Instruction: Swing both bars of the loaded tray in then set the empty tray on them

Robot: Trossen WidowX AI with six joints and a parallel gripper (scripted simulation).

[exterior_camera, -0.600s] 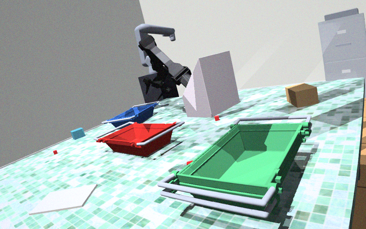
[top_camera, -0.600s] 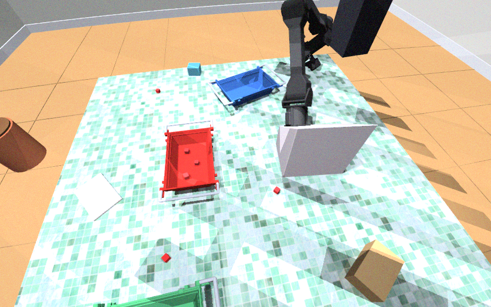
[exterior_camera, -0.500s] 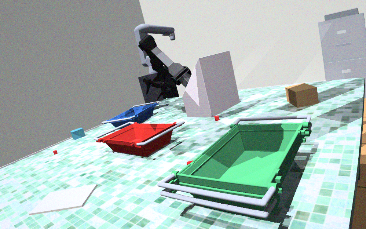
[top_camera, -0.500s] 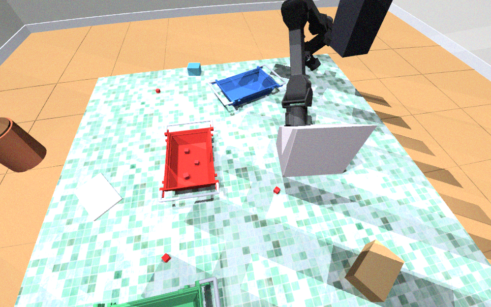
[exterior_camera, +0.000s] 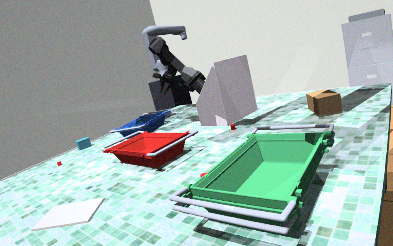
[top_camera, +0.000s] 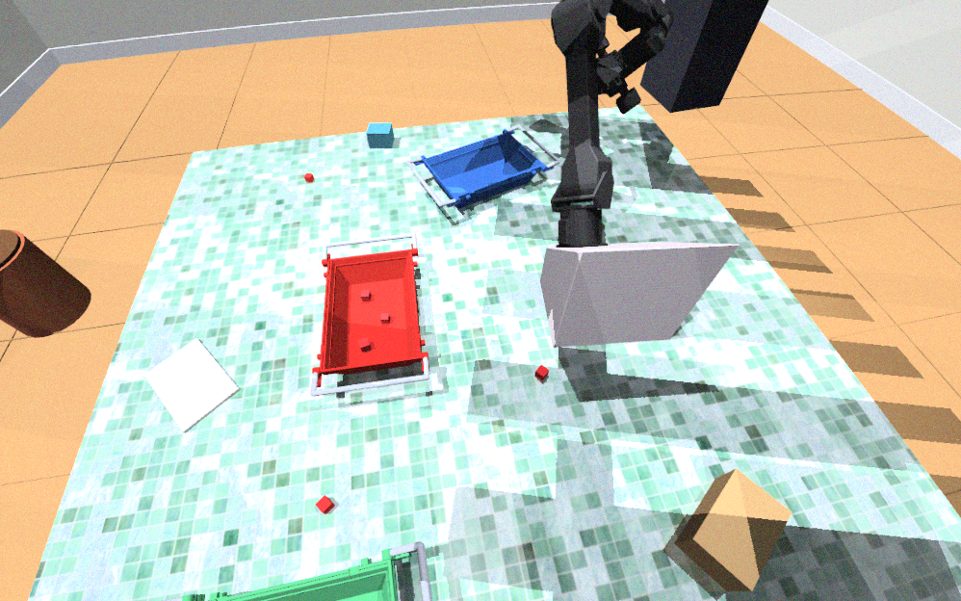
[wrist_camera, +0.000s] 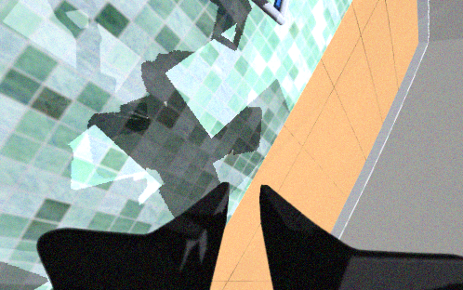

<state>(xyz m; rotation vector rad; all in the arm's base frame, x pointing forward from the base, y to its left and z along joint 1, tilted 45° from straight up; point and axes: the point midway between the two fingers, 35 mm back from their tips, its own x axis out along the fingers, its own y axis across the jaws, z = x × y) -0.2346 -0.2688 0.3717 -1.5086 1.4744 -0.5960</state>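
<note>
The blue tray is 290 mm ahead of my gripper tip, 90 mm to the left of it and 90 mm below it. From my gripper tip the other things lie so: tan box (910 mm to the left, 200 mm ahead, 110 mm below); then flat white plate (930 mm ahead, 460 mm to the left, 130 mm below); then cyan cube (510 mm ahead, 150 mm to the right, 110 mm below).
</note>
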